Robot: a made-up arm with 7 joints.
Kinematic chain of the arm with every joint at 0, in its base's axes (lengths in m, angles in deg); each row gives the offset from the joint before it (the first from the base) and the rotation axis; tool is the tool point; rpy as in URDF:
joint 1: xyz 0 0 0 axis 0.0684 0.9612 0.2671
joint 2: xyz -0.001 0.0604 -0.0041 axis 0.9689 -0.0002 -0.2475
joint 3: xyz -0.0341 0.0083 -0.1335 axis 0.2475 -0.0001 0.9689
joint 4: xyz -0.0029 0 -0.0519 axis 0.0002 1 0
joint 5: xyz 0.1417 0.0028 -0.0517 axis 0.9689 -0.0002 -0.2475
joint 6: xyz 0.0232 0 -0.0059 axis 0.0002 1 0
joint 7: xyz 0.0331 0 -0.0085 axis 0.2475 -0.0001 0.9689
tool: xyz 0 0 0 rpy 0 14.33 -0.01
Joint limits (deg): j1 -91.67..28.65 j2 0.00..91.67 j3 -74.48..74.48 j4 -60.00..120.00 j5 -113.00..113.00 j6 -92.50..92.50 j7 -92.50..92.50
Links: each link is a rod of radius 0.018 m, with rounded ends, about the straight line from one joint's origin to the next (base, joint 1, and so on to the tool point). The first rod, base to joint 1, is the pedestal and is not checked.
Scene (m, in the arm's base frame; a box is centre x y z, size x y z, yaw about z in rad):
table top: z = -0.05
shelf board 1: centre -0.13 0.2 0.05 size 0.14 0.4 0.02 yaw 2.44
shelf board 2: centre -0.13 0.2 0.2 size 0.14 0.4 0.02 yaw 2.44
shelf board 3: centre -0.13 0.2 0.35 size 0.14 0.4 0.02 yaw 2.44
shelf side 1: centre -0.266 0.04 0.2 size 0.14 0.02 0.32 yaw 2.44
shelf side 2: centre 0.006 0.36 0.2 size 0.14 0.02 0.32 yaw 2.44
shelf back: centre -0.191 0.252 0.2 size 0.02 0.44 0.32 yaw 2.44
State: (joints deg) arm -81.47 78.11 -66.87 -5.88 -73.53 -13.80 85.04
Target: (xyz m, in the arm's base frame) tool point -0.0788 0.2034 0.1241
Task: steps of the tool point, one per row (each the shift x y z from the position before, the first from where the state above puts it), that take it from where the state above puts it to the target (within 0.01 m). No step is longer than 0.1 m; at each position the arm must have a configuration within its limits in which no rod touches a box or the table.
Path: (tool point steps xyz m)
1: -0.0179 -0.0238 0.0500
2: -0.0306 -0.0120 0.0458
3: -0.0404 -0.0005 0.0366
4: -0.0462 0.0088 0.0238
5: -0.0478 0.0151 0.0089
6: -0.0453 0.0174 -0.0062
7: -0.0394 0.0158 -0.0197
8: -0.0309 0.0106 -0.0300
9: -0.0348 0.0309 0.0093
10: -0.0403 0.0326 -0.0093

